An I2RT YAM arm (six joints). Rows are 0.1 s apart.
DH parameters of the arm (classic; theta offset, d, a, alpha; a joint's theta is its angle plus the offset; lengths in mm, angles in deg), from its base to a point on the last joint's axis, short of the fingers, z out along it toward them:
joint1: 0 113.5 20 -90
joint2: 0 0 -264 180
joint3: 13.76 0 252.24 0
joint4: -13.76 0 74 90
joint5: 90 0 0 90
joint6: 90 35.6 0 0
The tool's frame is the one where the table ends.
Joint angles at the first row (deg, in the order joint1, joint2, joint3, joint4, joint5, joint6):
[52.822 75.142 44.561 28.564 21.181 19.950]
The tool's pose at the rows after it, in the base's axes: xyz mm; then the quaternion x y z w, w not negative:
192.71, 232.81, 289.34, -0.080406, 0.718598, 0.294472, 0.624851
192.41, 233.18, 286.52, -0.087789, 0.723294, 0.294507, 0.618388
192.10, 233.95, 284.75, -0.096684, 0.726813, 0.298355, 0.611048
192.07, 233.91, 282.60, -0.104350, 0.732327, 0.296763, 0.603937
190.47, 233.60, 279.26, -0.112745, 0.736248, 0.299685, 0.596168
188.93, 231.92, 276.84, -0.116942, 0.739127, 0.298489, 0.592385
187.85, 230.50, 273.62, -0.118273, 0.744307, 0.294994, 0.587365
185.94, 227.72, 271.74, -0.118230, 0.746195, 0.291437, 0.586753
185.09, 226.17, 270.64, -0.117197, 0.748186, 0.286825, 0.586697
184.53, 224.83, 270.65, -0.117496, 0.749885, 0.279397, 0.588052
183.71, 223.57, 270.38, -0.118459, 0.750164, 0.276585, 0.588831
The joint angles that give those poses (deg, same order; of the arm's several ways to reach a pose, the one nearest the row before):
[52.823 75.499 44.561 28.129 21.182 19.864]
[52.824 75.585 44.385 27.424 20.397 19.863]
[52.823 75.674 44.385 26.722 19.164 19.950]
[52.734 75.674 44.385 25.581 18.371 19.863]
[52.822 75.498 43.860 25.049 17.320 19.951]
[52.822 75.060 43.243 24.611 16.962 19.864]
[52.823 74.795 42.716 23.906 16.963 20.037]
[52.822 74.096 41.929 23.643 17.225 19.951]
[52.823 73.742 41.575 23.290 17.666 19.864]
[52.823 73.391 41.487 22.676 18.281 19.426]
[52.822 73.039 41.220 22.502 18.459 19.160]

